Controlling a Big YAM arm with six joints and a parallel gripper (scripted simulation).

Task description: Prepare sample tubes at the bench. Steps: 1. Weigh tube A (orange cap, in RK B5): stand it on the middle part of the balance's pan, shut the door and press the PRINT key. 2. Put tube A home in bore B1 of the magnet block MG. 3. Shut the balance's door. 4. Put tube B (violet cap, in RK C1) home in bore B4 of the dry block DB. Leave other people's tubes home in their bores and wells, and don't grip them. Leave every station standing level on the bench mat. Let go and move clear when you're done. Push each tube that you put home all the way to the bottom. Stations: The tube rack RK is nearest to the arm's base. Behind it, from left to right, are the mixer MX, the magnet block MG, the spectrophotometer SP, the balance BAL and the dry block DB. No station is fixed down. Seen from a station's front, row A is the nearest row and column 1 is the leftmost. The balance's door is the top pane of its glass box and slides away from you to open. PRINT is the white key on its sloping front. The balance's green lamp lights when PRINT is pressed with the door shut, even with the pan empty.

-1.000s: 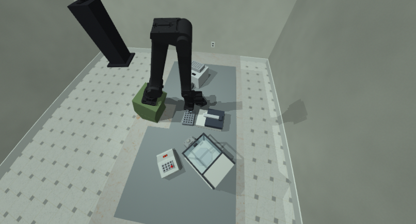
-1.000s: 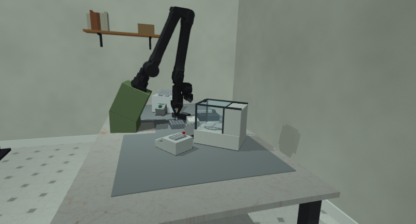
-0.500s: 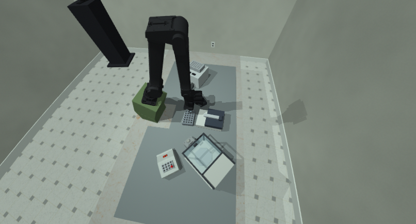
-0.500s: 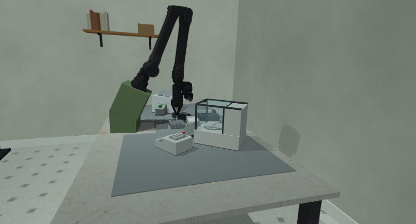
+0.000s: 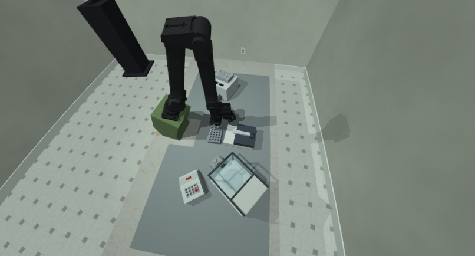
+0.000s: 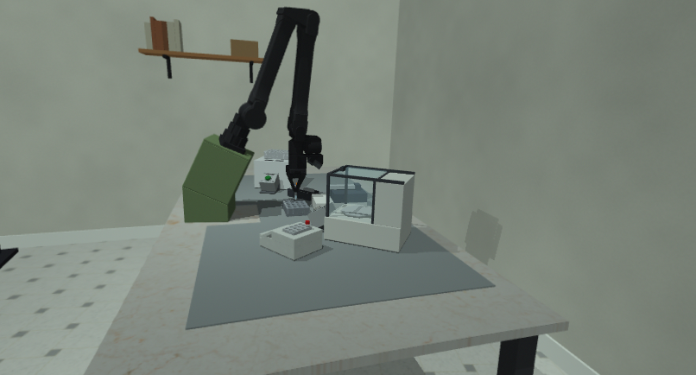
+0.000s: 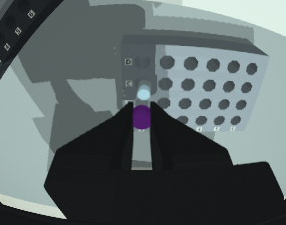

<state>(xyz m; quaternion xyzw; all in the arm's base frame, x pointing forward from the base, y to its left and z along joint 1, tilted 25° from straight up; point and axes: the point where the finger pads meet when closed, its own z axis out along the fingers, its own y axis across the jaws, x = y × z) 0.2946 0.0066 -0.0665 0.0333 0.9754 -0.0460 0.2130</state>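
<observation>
My hand is 60 mm above the tube rack RK, 50 mm to the left of it and 10 mm past it. The rest, counted from my hand: magnet block MG (130 mm to the left, 70 mm ahead, 50 mm below); then tube B (20 mm below); then blue-capped tube (160 mm to the left, 40 mm below, 30 mm ahead).
</observation>
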